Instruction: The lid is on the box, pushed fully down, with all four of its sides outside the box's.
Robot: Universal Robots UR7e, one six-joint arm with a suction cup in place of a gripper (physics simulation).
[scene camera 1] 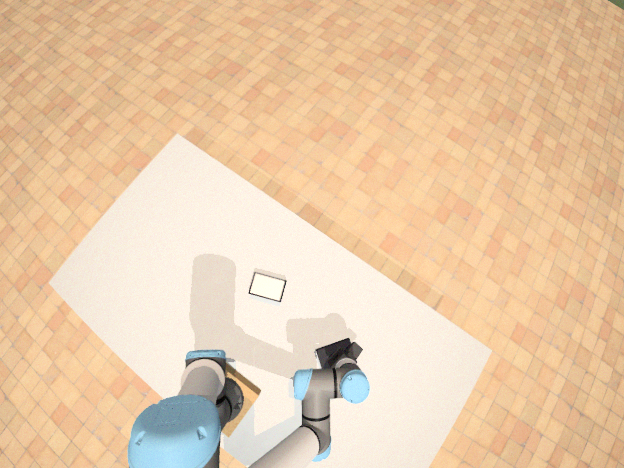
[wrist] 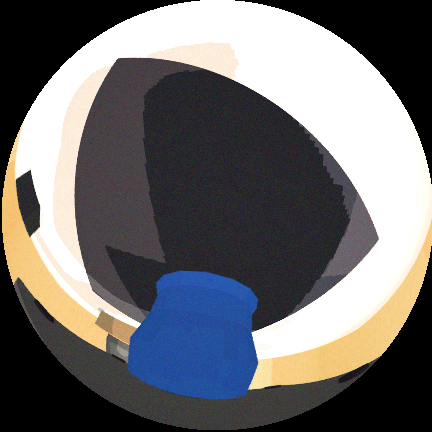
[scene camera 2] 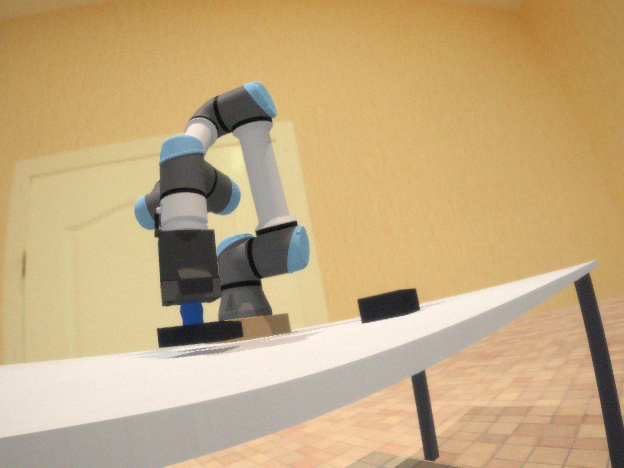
Labels:
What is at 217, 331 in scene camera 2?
A black lid.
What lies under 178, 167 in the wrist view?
A black lid.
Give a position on my suction cup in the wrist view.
At 196, 341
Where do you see a box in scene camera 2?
At 397, 303

